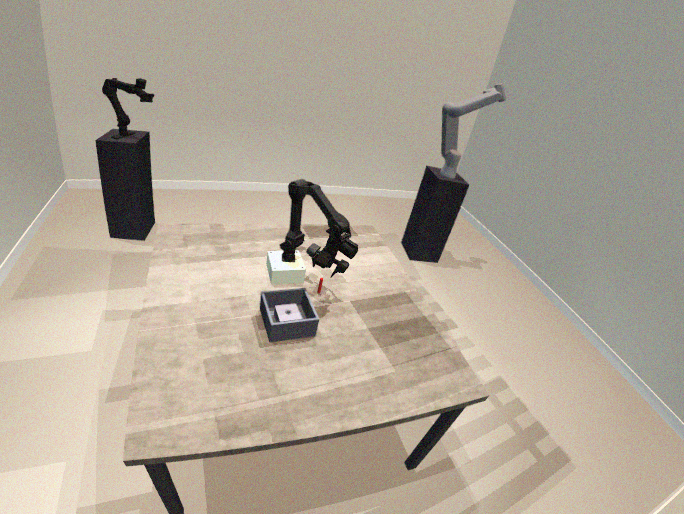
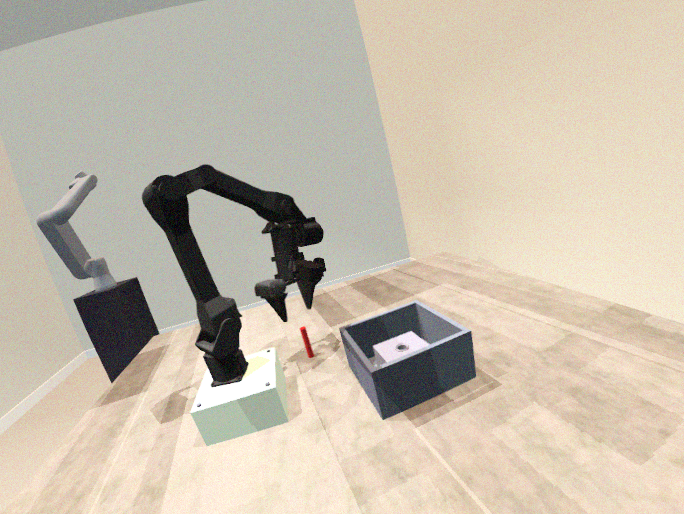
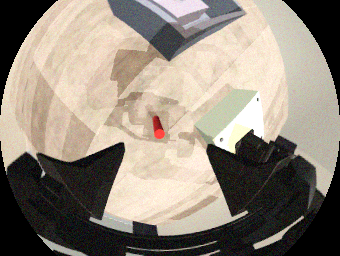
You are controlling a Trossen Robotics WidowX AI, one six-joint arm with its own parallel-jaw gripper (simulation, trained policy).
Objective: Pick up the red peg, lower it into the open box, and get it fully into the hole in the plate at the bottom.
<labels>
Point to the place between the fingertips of my gripper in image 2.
297, 315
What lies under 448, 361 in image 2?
A box.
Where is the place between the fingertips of my gripper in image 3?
166, 147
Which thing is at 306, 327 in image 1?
A box.
</labels>
